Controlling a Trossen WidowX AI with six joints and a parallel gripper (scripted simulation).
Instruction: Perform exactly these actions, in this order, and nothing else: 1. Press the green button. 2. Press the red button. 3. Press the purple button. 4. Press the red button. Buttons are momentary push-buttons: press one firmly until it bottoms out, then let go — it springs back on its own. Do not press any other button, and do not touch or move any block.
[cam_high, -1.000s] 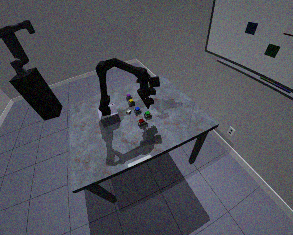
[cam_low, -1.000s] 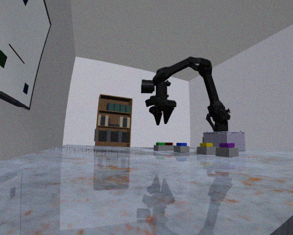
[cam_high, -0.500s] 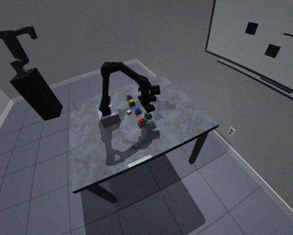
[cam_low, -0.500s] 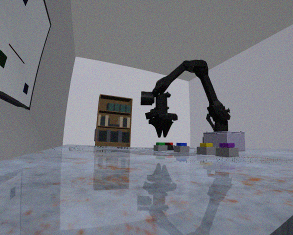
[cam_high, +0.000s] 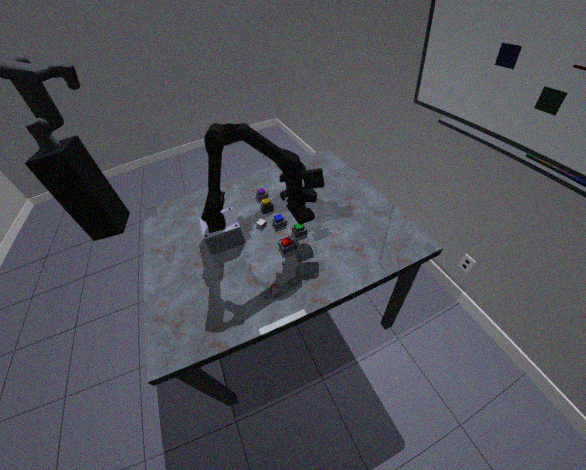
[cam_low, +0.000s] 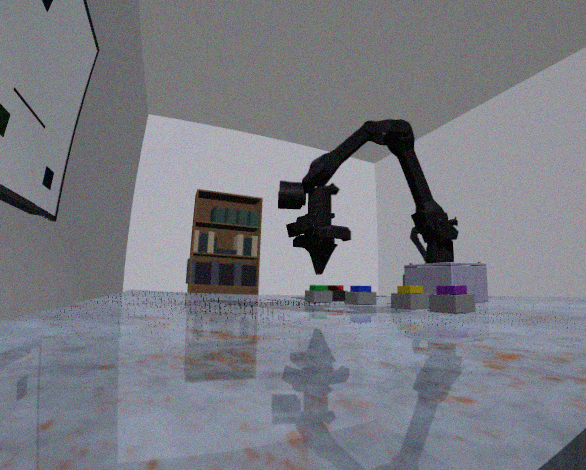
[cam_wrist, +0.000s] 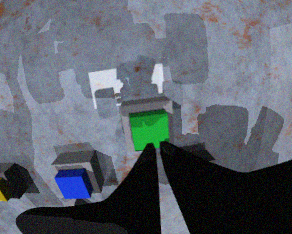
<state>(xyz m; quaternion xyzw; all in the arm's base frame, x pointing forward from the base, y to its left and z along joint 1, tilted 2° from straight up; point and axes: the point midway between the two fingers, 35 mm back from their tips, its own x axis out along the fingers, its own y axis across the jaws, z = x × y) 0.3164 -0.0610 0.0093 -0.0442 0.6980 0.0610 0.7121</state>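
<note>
Now: gripper tip 3 cm above the green button. From my gripper tip the other things lie so: small white block (14 cm behind, 10 cm to the left, 5 cm below); then blue button (7 cm behind, 8 cm to the left, 3 cm below); then red button (7 cm behind, 6 cm to the right, 3 cm below).
</note>
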